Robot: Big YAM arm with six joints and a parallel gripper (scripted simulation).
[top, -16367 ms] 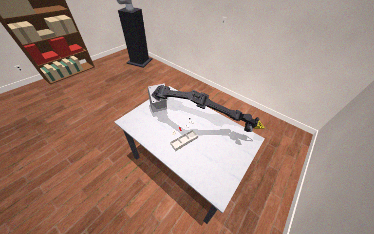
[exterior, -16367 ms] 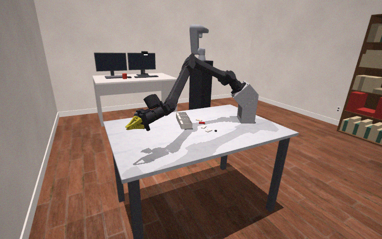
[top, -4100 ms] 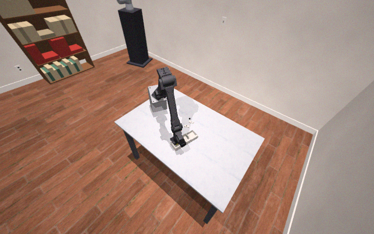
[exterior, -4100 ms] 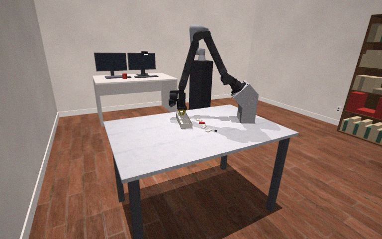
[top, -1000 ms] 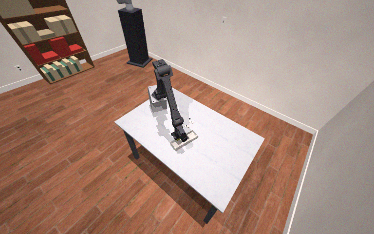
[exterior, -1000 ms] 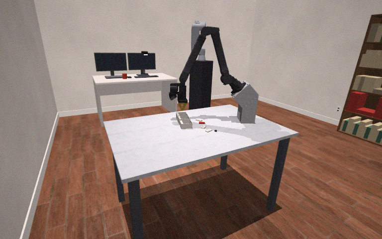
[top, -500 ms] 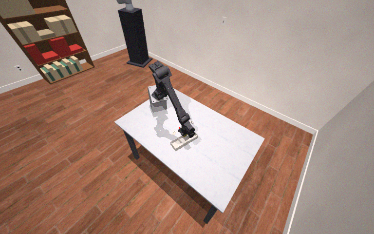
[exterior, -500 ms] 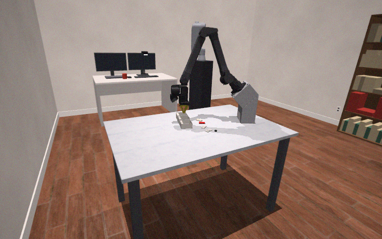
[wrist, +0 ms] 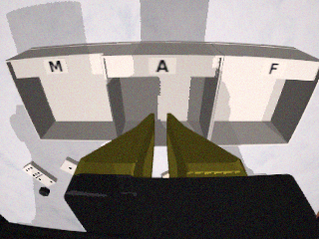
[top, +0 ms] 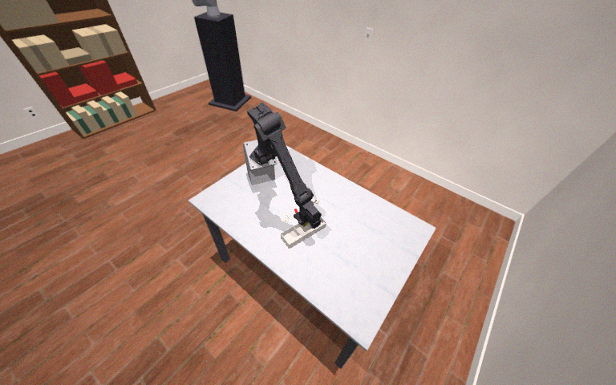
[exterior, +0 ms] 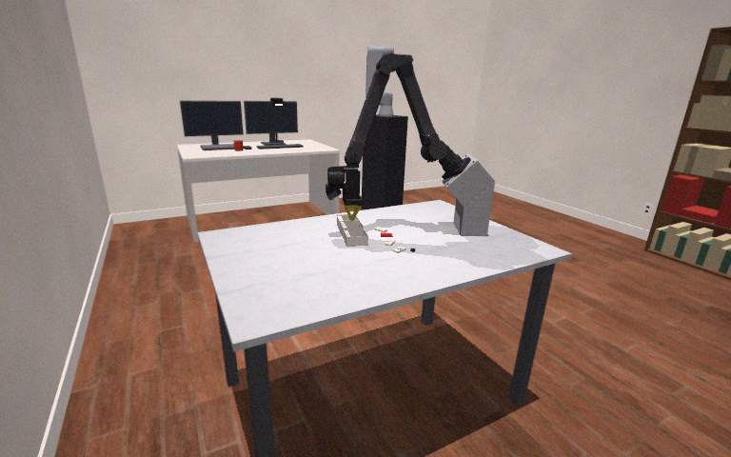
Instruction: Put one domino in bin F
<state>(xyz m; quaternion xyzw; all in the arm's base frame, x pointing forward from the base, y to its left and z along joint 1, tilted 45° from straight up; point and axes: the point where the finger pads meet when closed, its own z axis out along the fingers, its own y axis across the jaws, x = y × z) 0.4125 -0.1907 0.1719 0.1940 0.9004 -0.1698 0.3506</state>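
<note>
Now: the long bin 5 cm below my hand. Also, from my hand: tiny black piece 5 cm behind, 28 cm to the left, 7 cm below; white domino 1 cm behind, 24 cm to the left, 7 cm below; small red piece 9 cm behind, 12 cm to the left, 6 cm below.
</note>
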